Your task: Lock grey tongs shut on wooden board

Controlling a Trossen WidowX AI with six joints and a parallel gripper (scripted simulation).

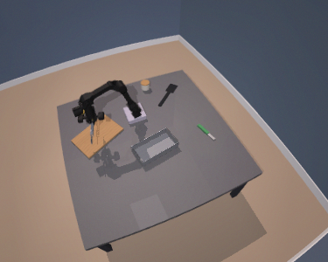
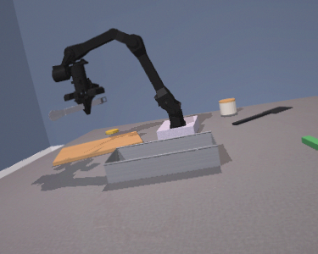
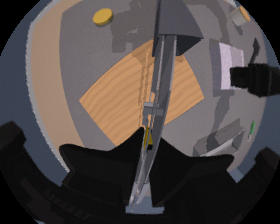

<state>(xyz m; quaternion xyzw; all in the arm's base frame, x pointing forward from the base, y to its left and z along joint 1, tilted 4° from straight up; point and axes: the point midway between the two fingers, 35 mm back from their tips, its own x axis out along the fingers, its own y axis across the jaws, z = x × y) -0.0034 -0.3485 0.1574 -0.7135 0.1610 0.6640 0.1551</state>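
The wooden board lies 15 cm below my gripper tip and 3 cm behind it. From my gripper tip the other things lie so: grey roasting tin (33 cm ahead, 31 cm to the left, 13 cm below); then yellow disc (35 cm behind, 15 cm below, 2 cm to the right); then capped cup (61 cm to the left, 28 cm behind, 12 cm below).
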